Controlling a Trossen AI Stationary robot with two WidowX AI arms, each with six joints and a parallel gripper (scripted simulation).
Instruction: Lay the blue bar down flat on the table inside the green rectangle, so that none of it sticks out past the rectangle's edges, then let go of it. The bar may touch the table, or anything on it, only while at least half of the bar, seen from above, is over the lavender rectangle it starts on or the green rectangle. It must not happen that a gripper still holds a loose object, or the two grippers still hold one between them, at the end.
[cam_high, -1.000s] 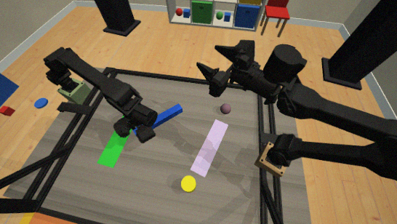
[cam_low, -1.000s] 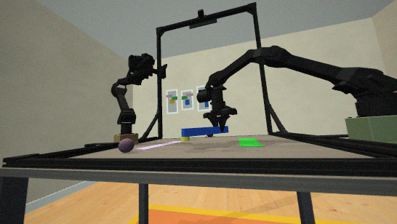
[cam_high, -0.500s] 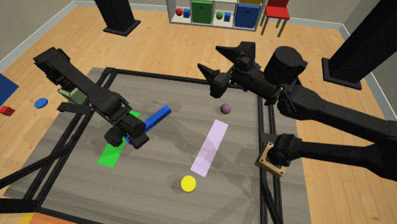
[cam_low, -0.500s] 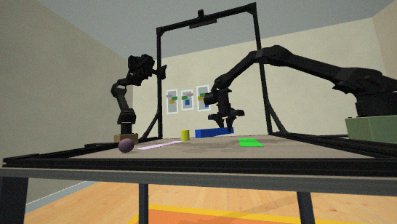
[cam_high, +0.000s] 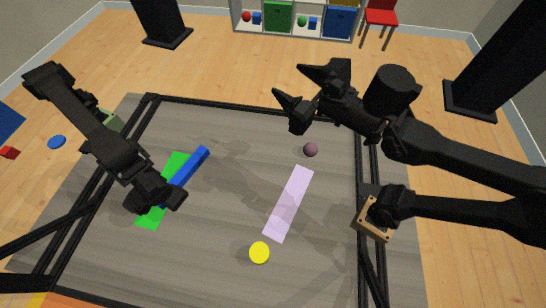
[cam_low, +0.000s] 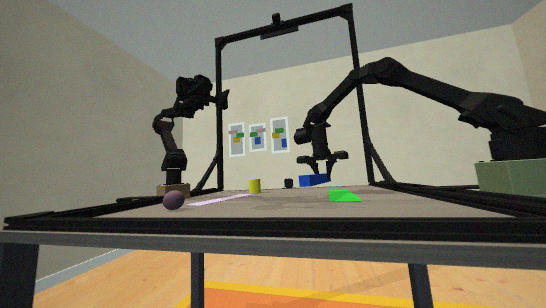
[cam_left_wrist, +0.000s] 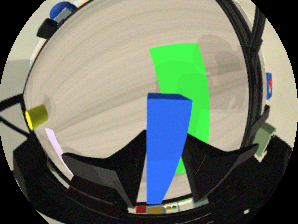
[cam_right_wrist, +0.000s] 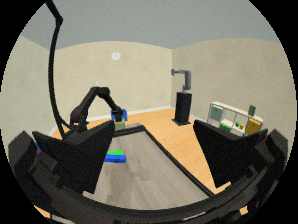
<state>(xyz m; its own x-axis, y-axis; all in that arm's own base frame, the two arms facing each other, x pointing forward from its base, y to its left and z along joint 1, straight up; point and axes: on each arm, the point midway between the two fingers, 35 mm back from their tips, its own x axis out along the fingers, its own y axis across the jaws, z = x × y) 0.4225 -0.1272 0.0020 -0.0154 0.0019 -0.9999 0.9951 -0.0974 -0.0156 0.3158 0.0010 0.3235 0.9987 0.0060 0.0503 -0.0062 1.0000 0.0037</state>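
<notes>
My left hand is 7 cm short of the blue bar, 3 cm above it and 1 cm to the left of it. From my left hand the other things lie so: green rectangle: 8 cm below, 6 cm to the left, 3 cm ahead; lavender rectangle: 36 cm to the right, 14 cm ahead, 8 cm below.
</notes>
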